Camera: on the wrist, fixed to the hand. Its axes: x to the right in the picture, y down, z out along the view.
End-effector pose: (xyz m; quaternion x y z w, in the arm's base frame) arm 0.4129 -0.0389 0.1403 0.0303 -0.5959 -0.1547 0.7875
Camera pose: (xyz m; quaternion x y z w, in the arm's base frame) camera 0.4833 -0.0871 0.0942 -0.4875 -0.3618 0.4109 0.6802
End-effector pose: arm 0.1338 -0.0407 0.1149 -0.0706 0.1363 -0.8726 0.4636
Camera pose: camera 0.0860 0.0068 0.0451 0.0541 0.2604 -0.2386 0.9340
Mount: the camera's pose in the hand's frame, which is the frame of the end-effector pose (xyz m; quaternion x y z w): -0.0123 -0.0419 -0.0866 -0.1037 0.0575 0.7302 0.6729
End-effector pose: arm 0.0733 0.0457 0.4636 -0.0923 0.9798 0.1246 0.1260
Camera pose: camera 0.0745 -0.0155 0.5388 -0.6331 -0.7210 -0.2721 0.0721
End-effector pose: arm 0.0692 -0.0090 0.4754 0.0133 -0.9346 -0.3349 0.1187
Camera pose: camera 0.0988 -0.0941 0.5111 -0.6666 -0.5971 -0.2348 0.3795
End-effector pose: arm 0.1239 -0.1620 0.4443 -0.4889 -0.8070 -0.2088 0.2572
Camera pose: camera 0.1094 -0.2396 0.5007 -0.9329 -0.1496 -0.0645 0.3212
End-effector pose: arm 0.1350 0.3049 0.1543 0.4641 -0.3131 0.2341 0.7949
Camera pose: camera 0.1785 0.3612 0.0884 -0.0122 -0.5281 0.7321 0.4300
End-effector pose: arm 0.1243 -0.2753 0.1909 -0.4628 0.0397 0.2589 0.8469
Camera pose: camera 0.1485 -0.3682 0.1774 -0.3851 0.3865 0.7701 0.3305
